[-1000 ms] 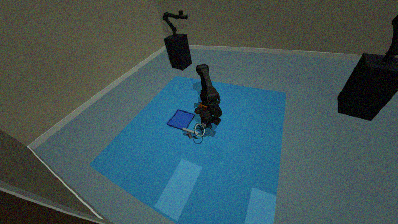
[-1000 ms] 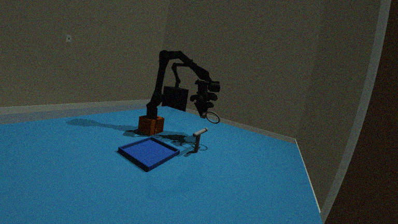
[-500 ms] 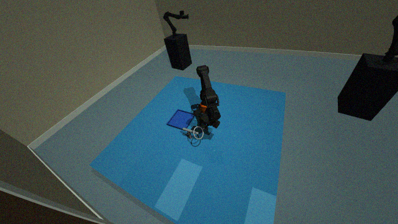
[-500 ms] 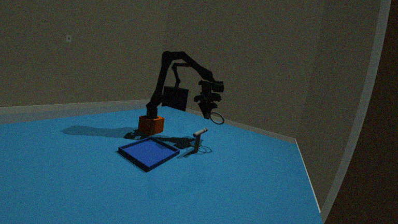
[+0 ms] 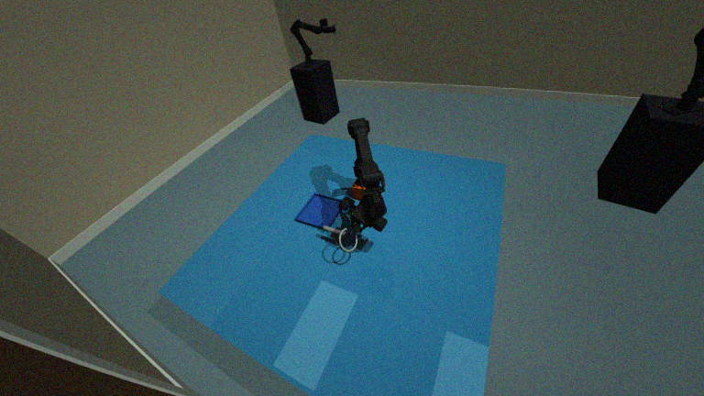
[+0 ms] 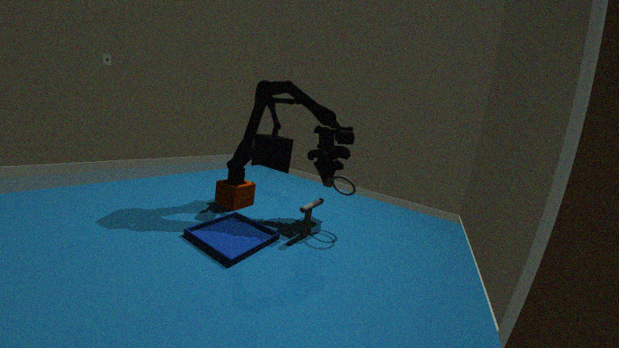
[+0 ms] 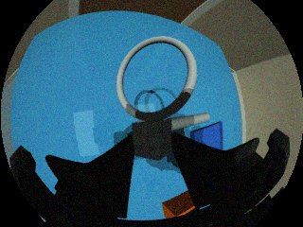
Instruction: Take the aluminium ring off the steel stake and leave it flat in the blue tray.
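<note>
Now: the aluminium ring 50 mm ahead of my gripper tip, 10 mm to the left of it and 10 mm above it. From my gripper tip the other things lie so: blue tray (90 mm behind, 300 mm to the right, 150 mm below).
</note>
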